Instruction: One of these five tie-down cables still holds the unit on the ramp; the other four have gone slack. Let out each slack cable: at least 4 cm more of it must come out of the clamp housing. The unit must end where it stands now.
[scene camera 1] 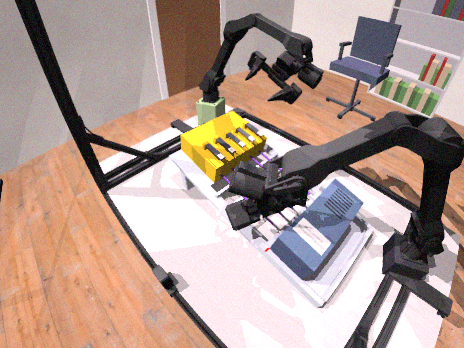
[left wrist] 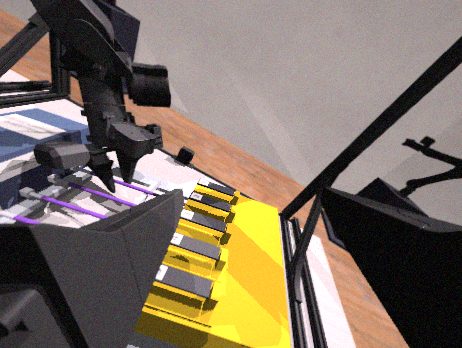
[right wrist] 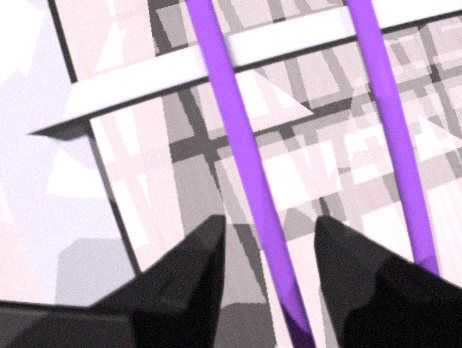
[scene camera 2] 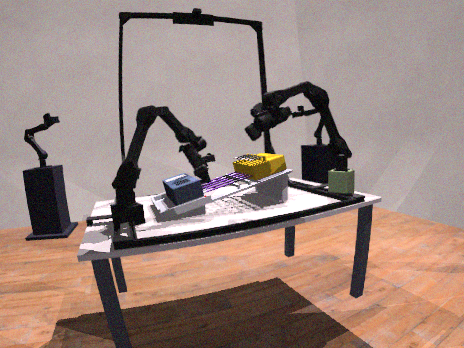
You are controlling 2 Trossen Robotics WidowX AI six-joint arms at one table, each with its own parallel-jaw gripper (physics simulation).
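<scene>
The yellow clamp housing (scene camera 1: 197,156) (scene camera 2: 272,165) (left wrist: 257,250) with its row of grey clamps sits on the upper ramp (scene camera 2: 240,188). The blue unit (scene camera 1: 320,217) (scene camera 2: 186,191) (left wrist: 45,119) rests at the ramp's low end. Purple cables (scene camera 2: 226,182) (left wrist: 60,203) (right wrist: 400,150) run between them; which are slack I cannot tell. My right gripper (left wrist: 120,189) (right wrist: 270,229) is partly open and empty over the cables. In its wrist view one purple cable (right wrist: 250,165) passes between the fingertips, not gripped. My left gripper (scene camera 1: 259,89) (left wrist: 251,195) is wide open and empty, high above the housing side.
A green block (scene camera 1: 210,111) (scene camera 2: 341,181) stands at my left arm's base. A white crossbar (right wrist: 290,41) lies beneath the cables in the right wrist view. A black frame post (scene camera 1: 62,85) rises at the table's edge. My right arm reaches over the ramp and hides some cables in scene camera 1.
</scene>
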